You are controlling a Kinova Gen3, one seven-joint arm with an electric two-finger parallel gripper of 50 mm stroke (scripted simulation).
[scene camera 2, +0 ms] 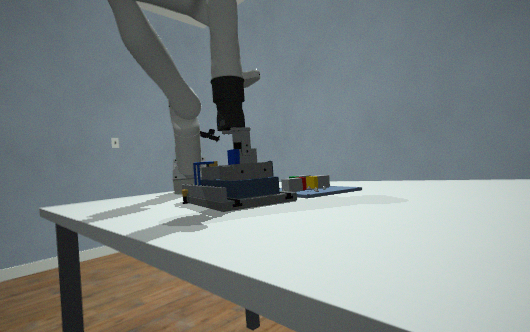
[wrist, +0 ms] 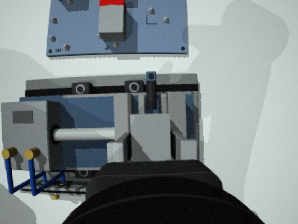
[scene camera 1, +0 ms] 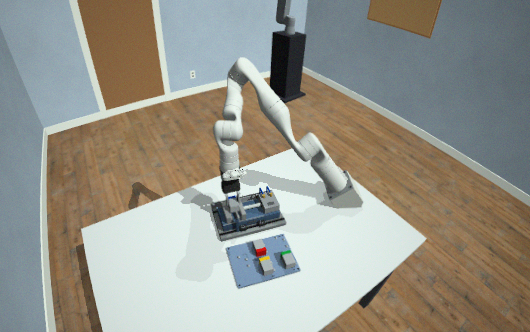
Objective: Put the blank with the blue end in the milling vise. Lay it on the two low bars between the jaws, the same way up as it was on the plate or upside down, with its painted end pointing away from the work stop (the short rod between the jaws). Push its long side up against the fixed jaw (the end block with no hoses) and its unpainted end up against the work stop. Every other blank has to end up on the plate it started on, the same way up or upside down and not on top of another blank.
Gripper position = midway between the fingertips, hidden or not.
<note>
I see my gripper (scene camera 2: 242,155).
My gripper is seen too in the wrist view (wrist: 150,141).
</note>
